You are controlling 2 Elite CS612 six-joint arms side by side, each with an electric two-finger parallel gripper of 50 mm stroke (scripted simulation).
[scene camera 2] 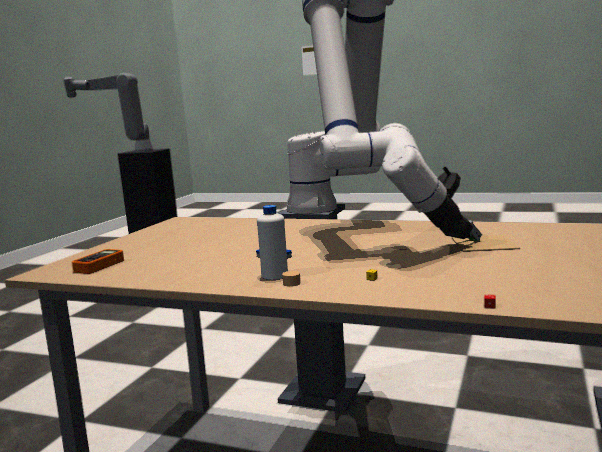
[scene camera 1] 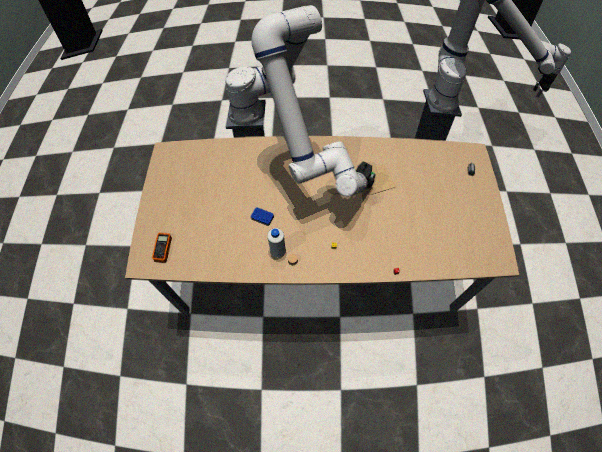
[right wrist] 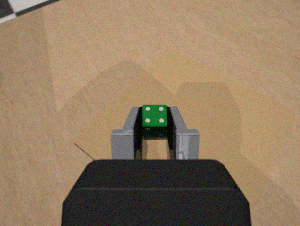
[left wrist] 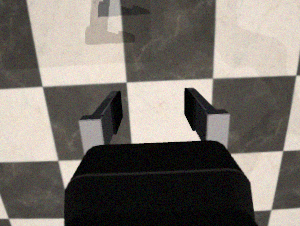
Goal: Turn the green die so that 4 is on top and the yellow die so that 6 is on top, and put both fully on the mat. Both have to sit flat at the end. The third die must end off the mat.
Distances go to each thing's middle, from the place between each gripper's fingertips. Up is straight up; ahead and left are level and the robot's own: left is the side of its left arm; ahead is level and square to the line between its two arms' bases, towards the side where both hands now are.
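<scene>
There's a multimeter (scene camera 2: pixel 108 257) that's 970 mm to the right of my right hand (scene camera 2: pixel 475 236), 250 mm ahead of it and 10 mm below it. The thin tan mat (right wrist: pixel 243 129) is 30 mm to the left of my right hand, 10 mm ahead of it and 20 mm below it. As for the right hand itself, it's 10 mm above the green die (right wrist: pixel 154 117), 10 mm to the right of it and 10 mm past it.
From my left hand, the green die is 116 cm to the right, 43 cm ahead and 16 cm below, and the thin tan mat is 114 cm to the right of that same left hand, 45 cm ahead of it and 17 cm below it.
</scene>
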